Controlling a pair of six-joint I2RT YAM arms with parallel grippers.
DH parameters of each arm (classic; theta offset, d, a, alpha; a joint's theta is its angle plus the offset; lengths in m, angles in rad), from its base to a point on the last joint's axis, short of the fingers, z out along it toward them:
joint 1: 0 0.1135 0.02 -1.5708
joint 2: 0 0 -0.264 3.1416
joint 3: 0.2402 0 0.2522 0
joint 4: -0.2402 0 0.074 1.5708
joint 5: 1.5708 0 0 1.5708
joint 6: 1.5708 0.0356 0 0
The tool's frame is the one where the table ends.
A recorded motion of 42 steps. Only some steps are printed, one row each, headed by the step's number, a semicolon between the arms.
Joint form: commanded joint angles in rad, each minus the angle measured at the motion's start. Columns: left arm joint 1, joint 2, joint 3, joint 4, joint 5, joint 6; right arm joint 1, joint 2, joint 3, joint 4, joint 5, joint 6.
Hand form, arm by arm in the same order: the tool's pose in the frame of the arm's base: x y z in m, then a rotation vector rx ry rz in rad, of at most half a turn. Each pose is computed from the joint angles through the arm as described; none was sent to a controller.
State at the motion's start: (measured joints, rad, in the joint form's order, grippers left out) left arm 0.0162 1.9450 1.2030 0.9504 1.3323 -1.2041; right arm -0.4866 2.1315 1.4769 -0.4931 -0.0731 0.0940
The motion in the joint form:
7: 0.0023 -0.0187 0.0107 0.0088 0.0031 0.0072; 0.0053 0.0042 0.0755 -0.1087 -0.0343 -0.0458
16: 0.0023 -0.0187 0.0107 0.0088 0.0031 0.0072; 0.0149 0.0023 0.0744 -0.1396 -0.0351 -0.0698
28: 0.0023 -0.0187 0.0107 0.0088 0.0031 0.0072; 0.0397 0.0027 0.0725 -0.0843 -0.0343 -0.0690
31: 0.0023 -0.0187 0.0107 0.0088 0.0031 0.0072; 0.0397 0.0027 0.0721 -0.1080 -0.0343 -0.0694
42: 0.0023 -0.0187 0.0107 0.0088 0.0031 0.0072; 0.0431 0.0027 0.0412 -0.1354 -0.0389 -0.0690
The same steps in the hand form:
7: 0.4168 -0.0269 0.2663 0.3320 1.7892 -1.7507; 0.3918 -0.2003 0.1503 0.6898 2.6542 0.0289
16: 0.4168 -0.0269 0.2663 0.3320 1.7892 -1.7507; 0.3906 -0.1950 0.1496 0.6540 2.6930 0.0358
28: 0.4168 -0.0269 0.2663 0.3320 1.7892 -1.7507; 0.4001 -0.1875 0.1511 0.6064 2.6517 0.0249
31: 0.4168 -0.0269 0.2663 0.3320 1.7892 -1.7507; 0.3979 -0.1864 0.1500 0.6129 2.6743 0.0323
42: 0.4168 -0.0269 0.2663 0.3320 1.7892 -1.7507; 0.3907 -0.1812 0.1405 0.6246 2.7286 0.0578

